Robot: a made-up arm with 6 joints.
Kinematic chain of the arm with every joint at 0, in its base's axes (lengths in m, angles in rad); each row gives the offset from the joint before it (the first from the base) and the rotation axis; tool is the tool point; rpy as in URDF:
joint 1: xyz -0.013 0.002 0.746 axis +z
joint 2: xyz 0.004 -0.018 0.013 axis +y
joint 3: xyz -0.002 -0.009 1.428 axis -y
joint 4: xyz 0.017 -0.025 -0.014 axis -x
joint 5: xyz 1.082 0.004 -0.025 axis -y
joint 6: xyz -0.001 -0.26 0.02 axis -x
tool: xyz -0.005 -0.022 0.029 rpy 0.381 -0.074 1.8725
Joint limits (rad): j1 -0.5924..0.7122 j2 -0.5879..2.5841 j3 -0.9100..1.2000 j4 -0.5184..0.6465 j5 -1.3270..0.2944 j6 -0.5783..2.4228
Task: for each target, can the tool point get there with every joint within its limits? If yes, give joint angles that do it. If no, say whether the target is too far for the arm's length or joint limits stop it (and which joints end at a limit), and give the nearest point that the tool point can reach.
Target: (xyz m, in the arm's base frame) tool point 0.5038 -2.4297 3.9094
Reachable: no: too far | nearest point 0.8373 -0.9724 2.9603 | short by 1.771 m
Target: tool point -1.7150 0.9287 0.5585
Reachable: no: joint limits stop it (at a limit: joint 1, joint 2, joint 4, joint 5) | nearest point -0.4356 -0.0417 -0.0435 | short by 1.715 m
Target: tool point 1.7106 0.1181 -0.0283
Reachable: yes | joints 0.2442 1.3563 0.0779 -0.1260 -0.7688 0.7704
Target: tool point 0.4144 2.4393 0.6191
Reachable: no: joint limits stop it (at a limit: joint 1, joint 4) | nearest point 1.5830 1.0857 0.6191 | short by 1.788 m
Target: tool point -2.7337 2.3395 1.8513
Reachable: no: too far | nearest point -1.1402 0.4587 2.9704 | short by 2.707 m
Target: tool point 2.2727 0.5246 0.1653
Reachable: yes | joints 0.3494 1.5294 0.7951 0.3857 -0.1993 0.2521
